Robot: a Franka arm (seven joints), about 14 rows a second.
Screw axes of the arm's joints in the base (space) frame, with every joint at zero. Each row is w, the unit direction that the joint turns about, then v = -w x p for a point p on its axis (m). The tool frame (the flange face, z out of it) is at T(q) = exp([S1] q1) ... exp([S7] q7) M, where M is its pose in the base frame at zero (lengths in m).
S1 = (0, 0, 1, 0, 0, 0)
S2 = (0, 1, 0, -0.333, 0, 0)
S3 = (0, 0, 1, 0, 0, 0)
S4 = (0, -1, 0, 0.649, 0, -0.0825)
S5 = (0, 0, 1, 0, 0, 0)
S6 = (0, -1, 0, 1.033, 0, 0)
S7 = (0, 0, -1, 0, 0.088, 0)
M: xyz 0.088 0 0.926 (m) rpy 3.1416 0 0 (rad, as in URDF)
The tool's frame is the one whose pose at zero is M.
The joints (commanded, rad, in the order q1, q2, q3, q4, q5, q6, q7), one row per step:
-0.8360, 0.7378, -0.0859, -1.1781, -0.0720, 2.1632, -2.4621
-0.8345, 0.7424, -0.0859, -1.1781, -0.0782, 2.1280, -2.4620
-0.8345, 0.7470, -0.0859, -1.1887, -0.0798, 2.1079, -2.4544
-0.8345, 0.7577, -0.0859, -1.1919, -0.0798, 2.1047, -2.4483
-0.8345, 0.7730, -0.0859, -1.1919, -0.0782, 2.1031, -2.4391
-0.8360, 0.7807, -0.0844, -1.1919, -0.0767, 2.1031, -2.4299
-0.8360, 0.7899, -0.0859, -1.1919, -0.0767, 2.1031, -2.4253
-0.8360, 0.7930, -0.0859, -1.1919, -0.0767, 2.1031, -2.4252
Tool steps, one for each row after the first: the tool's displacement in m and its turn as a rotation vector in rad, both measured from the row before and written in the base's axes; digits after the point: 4 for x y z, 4 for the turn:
-0.0015, 0.0024, -0.0073, 0.0266, 0.0301, -0.0010
-0.0025, 0.0020, -0.0109, 0.0262, 0.0220, -0.0101
-0.0004, 0.0003, -0.0101, 0.0129, 0.0100, -0.0066
0.0001, 0.0000, -0.0119, 0.0134, 0.0083, -0.0098
-0.0002, -0.0002, -0.0060, 0.0071, 0.0016, -0.0100
-0.0007, -0.0005, -0.0070, 0.0060, 0.0061, -0.0056
0.0000, 0.0000, -0.0024, 0.0023, 0.0021, -0.0001

